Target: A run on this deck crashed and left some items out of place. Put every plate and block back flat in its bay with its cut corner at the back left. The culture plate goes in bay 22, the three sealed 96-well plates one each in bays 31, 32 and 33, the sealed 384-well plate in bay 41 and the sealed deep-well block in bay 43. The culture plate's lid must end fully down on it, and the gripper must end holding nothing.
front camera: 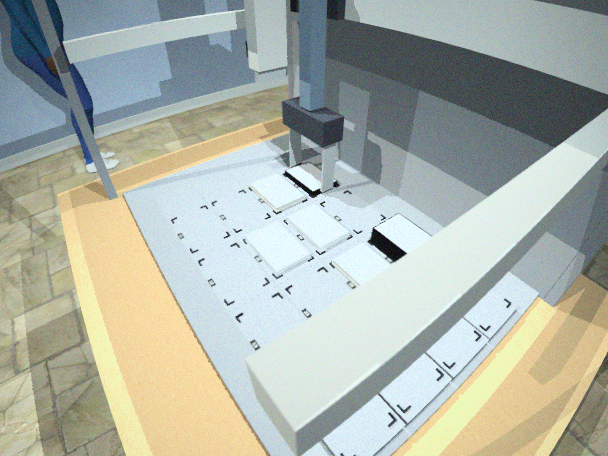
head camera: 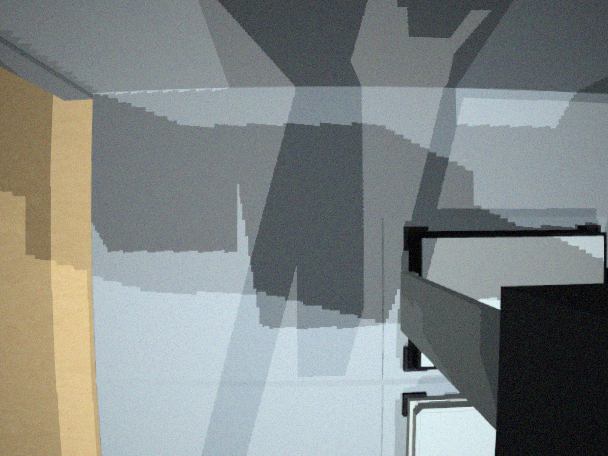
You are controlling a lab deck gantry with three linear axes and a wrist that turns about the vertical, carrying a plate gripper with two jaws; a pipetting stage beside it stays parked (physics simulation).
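Pixels of known places: gripper, fingertip midpoint: (front camera: 310, 177); robot's base, origin of the base link: (front camera: 172, 220).
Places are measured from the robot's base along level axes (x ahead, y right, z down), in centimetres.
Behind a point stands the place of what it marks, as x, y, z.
Note:
The sealed 384-well plate (front camera: 302, 174) @[4.7, -35.0, -1.4] (head camera: 500, 260) @[5.3, -38.9, -1.4], white on top with dark sides, lies flat in bay 41. My gripper (front camera: 310, 178) @[6.4, -36.4, -0.8] is lowered over it, one jaw at each short end, and looks shut on it. The far jaw hides part of its left end in the head view. Three sealed 96-well plates lie in bay 31 (front camera: 277, 192) @[7.5, -25.2, -1.4] (head camera: 455, 435) @[2.7, -28.0, -1.4], bay 32 (front camera: 320, 226) @[23.8, -25.8, -1.4] and bay 33 (front camera: 361, 262) @[37.0, -25.6, -1.4]. The bay 31 plate shows its back-left cut corner. The culture plate (front camera: 278, 246) @[23.7, -14.8, -1.7] lies in bay 22, lid apparently level. The deep-well block (front camera: 405, 232) @[38.2, -36.8, -4.2] stands in bay 43, partly hidden.
A thick pale beam (front camera: 425, 300) @[62.8, 1.7, -40.0] crosses the foreground and hides part of bays 33 and 43. A grey wall (front camera: 440, 150) @[33.7, -50.0, -17.3] runs along the right of the deck. Marked pads (front camera: 417, 385) @[60.7, -15.1, -1.4] line the near edge. A person (front camera: 82, 100) stands beyond the table at the left.

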